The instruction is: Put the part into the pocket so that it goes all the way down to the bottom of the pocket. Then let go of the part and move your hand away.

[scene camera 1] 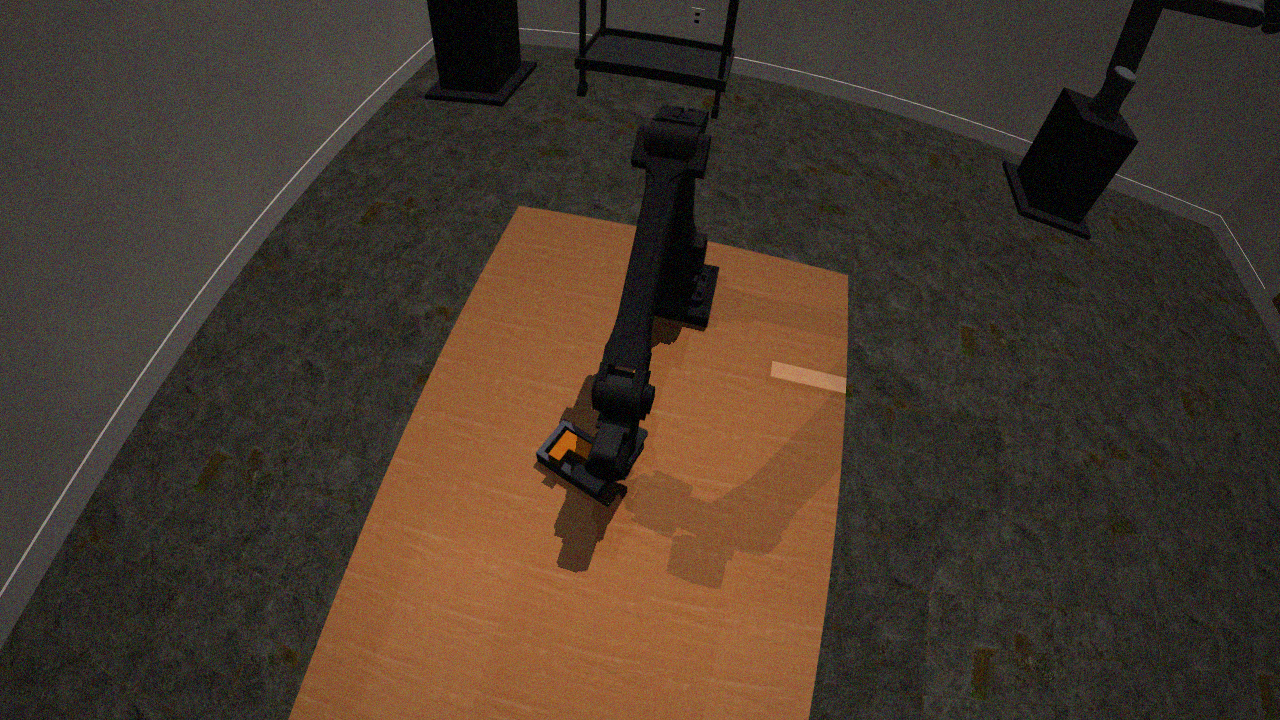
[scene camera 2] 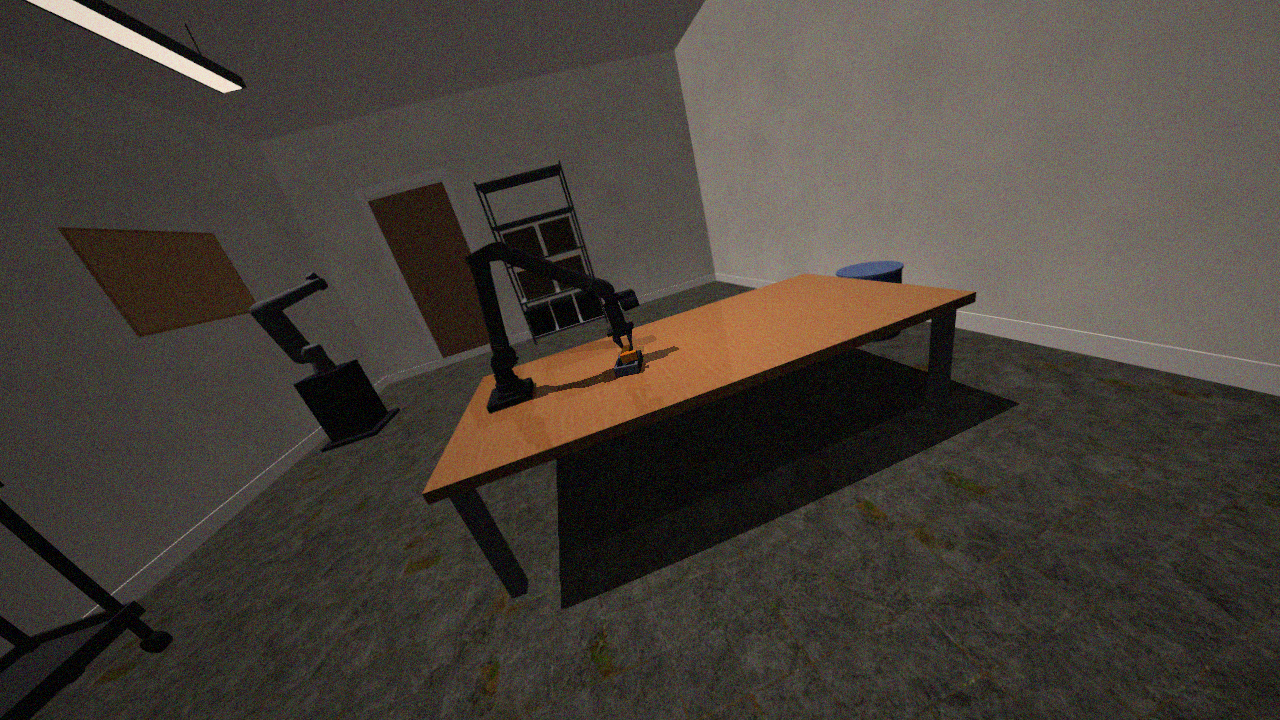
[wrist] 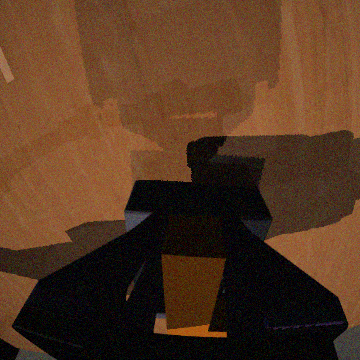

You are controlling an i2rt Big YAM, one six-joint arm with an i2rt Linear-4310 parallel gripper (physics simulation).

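Seen in the pictures: gripper, fingertip midpoint: (wrist: 194,214); arm's base at its link origin: (scene camera 1: 678,286) (scene camera 2: 511,390).
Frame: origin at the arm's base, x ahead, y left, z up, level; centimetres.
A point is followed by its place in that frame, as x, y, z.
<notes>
The orange part (scene camera 2: 629,356) @[46.3, -12.9, 3.0] (wrist: 193,292) @[46.9, -4.9, 3.9] is between my fingers, over the pocket. The pocket is a dark blue-grey open frame (scene camera 1: 580,482) @[51.1, -7.1, 0.7] (scene camera 2: 628,368) @[44.5, -15.7, -0.2] (wrist: 196,197) @[48.0, -2.1, -1.0] on the table. In scene camera 2 the part stands up above the pocket's rim; its lower end is hidden, so its depth cannot be told. In scene camera 1 an orange surface shows inside the frame's left end, and the arm hides the rest. My gripper (scene camera 2: 624,346) @[47.9, -1.5, 1.3] (wrist: 194,214) @[47.9, -1.5, 1.3] is shut on the part, close above the pocket. The fingertips are dark and partly lost in shadow.
The wooden table (scene camera 1: 501,573) @[71.2, -16.1, -2.8] (scene camera 2: 769,331) @[98.8, -18.5, -2.8] bears the arm's base (scene camera 1: 693,304) @[4.4, 4.2, 0.3] (scene camera 2: 510,394) @[0.9, -6.0, 0.9] behind the pocket. Shadows of the arm fall around the pocket. A pale strip (scene camera 1: 808,376) lies near the table's right edge. Another arm on a pedestal (scene camera 1: 1074,156) (scene camera 2: 341,400) stands away from the table.
</notes>
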